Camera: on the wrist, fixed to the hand. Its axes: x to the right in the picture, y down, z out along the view.
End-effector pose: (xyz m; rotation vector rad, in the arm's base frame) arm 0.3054 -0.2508 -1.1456 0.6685 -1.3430 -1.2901
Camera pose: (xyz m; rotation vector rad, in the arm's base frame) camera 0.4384 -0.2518 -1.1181 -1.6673 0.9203 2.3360
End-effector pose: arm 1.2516 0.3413 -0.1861 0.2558 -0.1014 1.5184
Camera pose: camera 1.1774 0.3490 -0.2997 0.4684 -0.0140 -0.0271
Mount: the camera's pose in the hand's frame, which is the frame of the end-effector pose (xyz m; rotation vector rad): -0.0220 0.0623 -0.1187 0.1075 -0.2683 -1.5208
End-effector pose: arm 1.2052 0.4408 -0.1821 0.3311 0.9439 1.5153
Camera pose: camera 1.0842 0.3832 -0.2045 -0.1412 0.7138 0.0214
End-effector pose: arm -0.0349 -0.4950 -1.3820 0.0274 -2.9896 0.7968
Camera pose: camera -0.0098 -0.3818 -1.3112 2.1043 -2.0235 0.6403
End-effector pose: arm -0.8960 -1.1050 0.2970 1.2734 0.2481 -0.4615
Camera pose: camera -0.8778 -0.9736 0.3263 0.8973 0.9689 -1.9287
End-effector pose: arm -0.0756 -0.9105 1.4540 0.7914 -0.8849 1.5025
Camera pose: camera -0.1350 -0.8206 1.3712 1.3065 -0.1652 0.0882
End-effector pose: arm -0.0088 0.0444 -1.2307 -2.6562 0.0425 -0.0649
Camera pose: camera -0.0383 -0.0649 -1.1557 -1.9408 -1.9119 -0.1807
